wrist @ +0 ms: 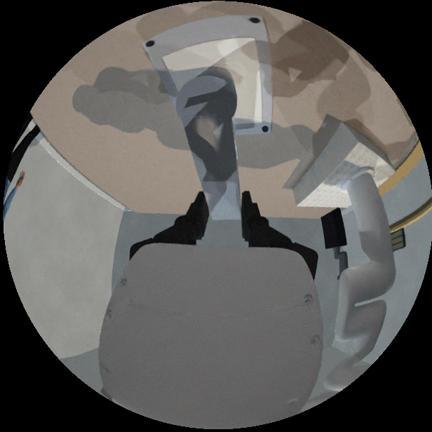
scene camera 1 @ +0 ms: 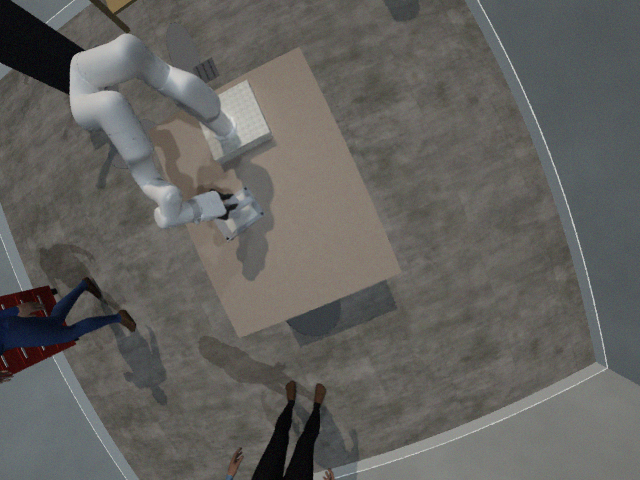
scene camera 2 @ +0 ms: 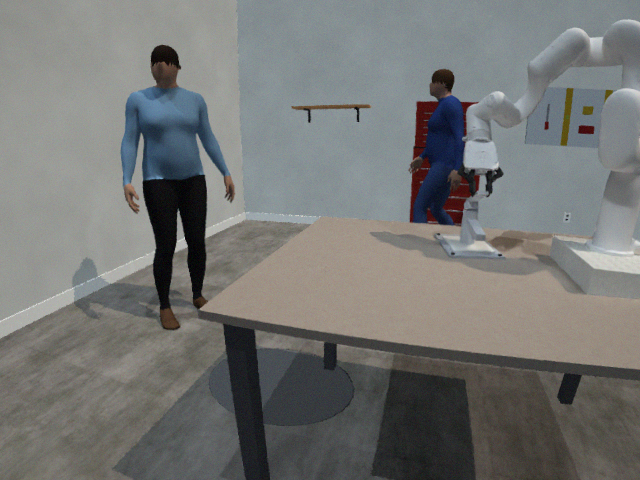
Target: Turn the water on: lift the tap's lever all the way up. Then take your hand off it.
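Pixels of known places: gripper, fingertip midpoint: (scene camera 1: 234, 201) (scene camera 2: 480, 195); arm's base, origin of the base link: (scene camera 1: 224, 127) (scene camera 2: 608, 249).
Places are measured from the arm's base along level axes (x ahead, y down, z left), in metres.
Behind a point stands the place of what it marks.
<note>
The pale grey tap (scene camera 1: 244, 201) @[x 0.370, y -0.020, z -0.016 m] (scene camera 2: 469, 223) @[x 0.397, y -0.026, z -0.054 m] stands upright on its base plate (scene camera 2: 473, 254) @[x 0.378, y 0.056, z 0.001 m] (wrist: 205, 31), which has dark dots at its corners. Its long flat lever (wrist: 223, 194) runs from the round tap head to between my fingers in the wrist view. In scene camera 2 it slopes upward from the tap top, partly hidden by the fingers. My gripper (scene camera 1: 233, 204) @[x 0.375, y -0.122, z -0.022 m] (scene camera 2: 481, 191) @[x 0.375, y -0.122, z -0.022 m] (wrist: 224, 202) is shut on the lever's free end, one black finger on each side. Whether the lever is at its upper stop I cannot tell.
The tap stands on the tan table (scene camera 1: 320, 206) @[x 0.506, y 0.063, z 0.296 m] (scene camera 2: 361, 279) @[x 0.657, y 0.064, z 0.278 m], near one long edge. The arm's white base block (scene camera 1: 248, 111) @[x -0.024, y 0.001, z 0.136 m] (scene camera 2: 599, 268) @[x 0.096, y -0.003, z 0.192 m] (wrist: 325, 192) is beside it. A person in blue (scene camera 2: 442, 134) stands beyond the table by a red cabinet (scene camera 2: 426, 116); another person (scene camera 2: 168, 134) stands at the left.
</note>
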